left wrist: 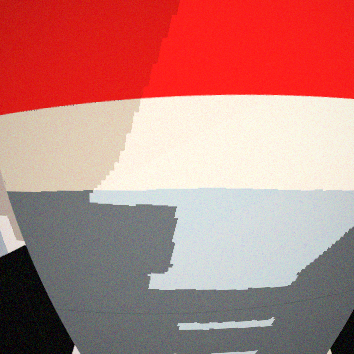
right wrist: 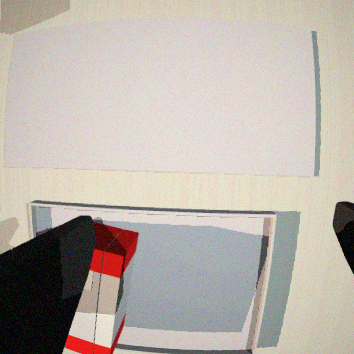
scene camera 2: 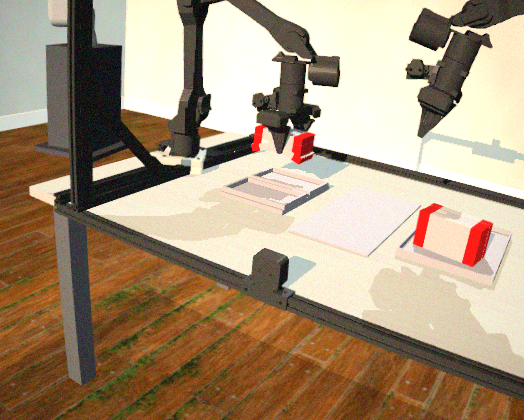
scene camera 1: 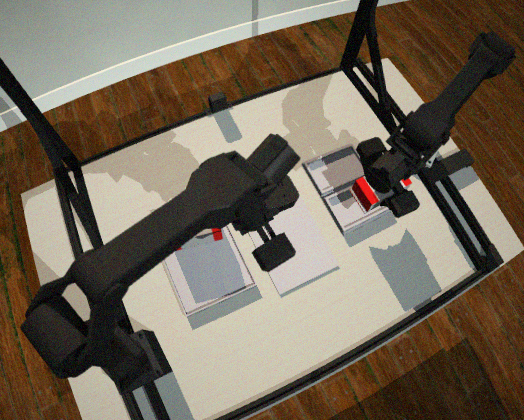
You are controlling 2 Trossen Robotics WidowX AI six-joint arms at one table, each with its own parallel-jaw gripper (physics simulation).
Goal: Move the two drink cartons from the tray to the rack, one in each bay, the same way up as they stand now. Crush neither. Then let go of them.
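Places are measured from the left arm's base along level axes (x ahead, y left, z up), in metres.
Pixels of known places: left gripper, fingertip midpoint: (left wrist: 203,225) (scene camera 2: 287,151) (scene camera 1: 374,192); right gripper, fingertip midpoint: (right wrist: 218,222) (scene camera 2: 423,133) (scene camera 1: 260,225); left arm's base at its link origin: (scene camera 2: 183,153); right arm's base at its link origin: (scene camera 1: 131,362).
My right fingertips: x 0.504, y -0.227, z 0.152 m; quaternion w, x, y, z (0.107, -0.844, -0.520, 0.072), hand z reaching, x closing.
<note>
For each thing: its top centre in the pictures, then the offset to it from my right fingertips. "*": a spot on its surface instead.
- white drink carton with red ends, top centre: (left wrist: 223,317) (scene camera 2: 285,129) (scene camera 1: 385,181) dx -0.267, dy +0.171, dz -0.058 m
- two-bay rack at its top centre: (scene camera 2: 277,183) (scene camera 1: 348,184) dx -0.274, dy +0.102, dz -0.168 m
- second carton at its top centre: (right wrist: 80,306) (scene camera 2: 456,216) (scene camera 1: 191,223) dx +0.044, dy -0.147, dz -0.114 m
- tray at its top centre: (right wrist: 143,291) (scene camera 2: 459,238) (scene camera 1: 199,250) dx +0.077, dy -0.111, dz -0.172 m
- small black block at a spot on its surface: (scene camera 2: 270,270) (scene camera 1: 213,98) * dx -0.291, dy -0.335, dz -0.152 m
A white drink carton with red ends (scene camera 1: 365,194) (scene camera 2: 303,146) (left wrist: 225,142) is in my left gripper (scene camera 1: 387,175) (scene camera 2: 290,137), which is shut on it and holds it up off the table, beyond the rack in scene camera 2. The two-bay rack (scene camera 1: 336,193) (scene camera 2: 280,185) has no carton visible in either bay. The second carton (scene camera 1: 216,234) (scene camera 2: 447,235) (right wrist: 106,285) stands in the tray (scene camera 1: 220,301) (scene camera 2: 440,268) (right wrist: 150,207). My right gripper (scene camera 1: 277,222) (scene camera 2: 421,134) (right wrist: 218,222) is open and empty, well above the table. In scene camera 1 its arm hides much of the second carton.
A flat pale plate (scene camera 1: 305,250) (scene camera 2: 355,220) (right wrist: 160,100) lies between the rack and the tray. A small black block (scene camera 1: 217,102) (scene camera 2: 270,270) stands on the table edge. Black frame uprights (scene camera 1: 357,40) (scene camera 2: 80,100) rise near the table's ends.
</note>
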